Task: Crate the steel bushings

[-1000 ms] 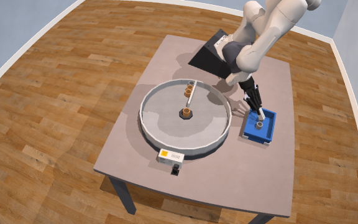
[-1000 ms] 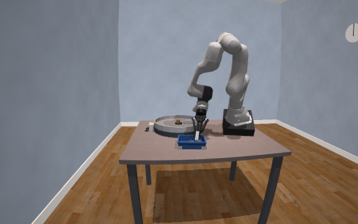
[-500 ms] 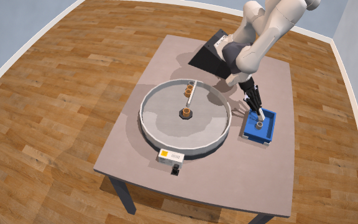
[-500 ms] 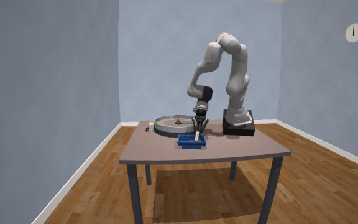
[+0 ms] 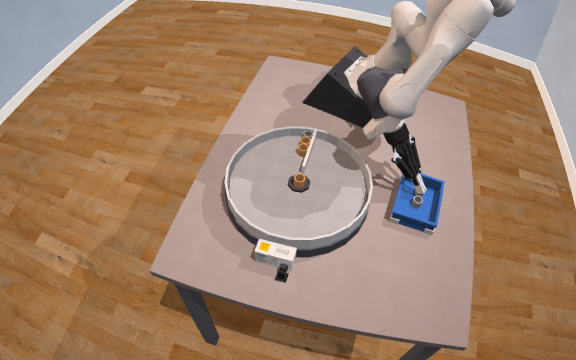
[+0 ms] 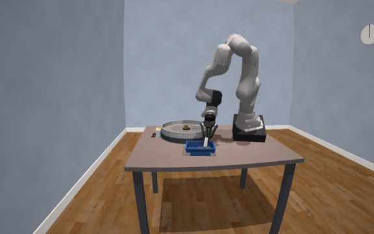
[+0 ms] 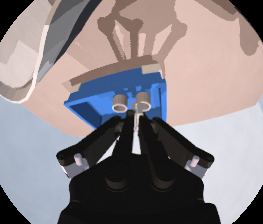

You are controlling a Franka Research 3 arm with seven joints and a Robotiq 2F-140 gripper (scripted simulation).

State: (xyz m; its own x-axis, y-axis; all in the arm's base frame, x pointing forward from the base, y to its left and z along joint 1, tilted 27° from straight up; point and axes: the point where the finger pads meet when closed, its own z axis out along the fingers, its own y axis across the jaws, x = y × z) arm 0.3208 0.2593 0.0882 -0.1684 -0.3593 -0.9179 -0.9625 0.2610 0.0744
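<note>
Right now my hand is 4 cm short of the blue crate, 2 cm to the right of it and 3 cm above it. Also, from my hand: grey round turning table 15 cm ahead, 34 cm to the right, 1 cm below.
</note>
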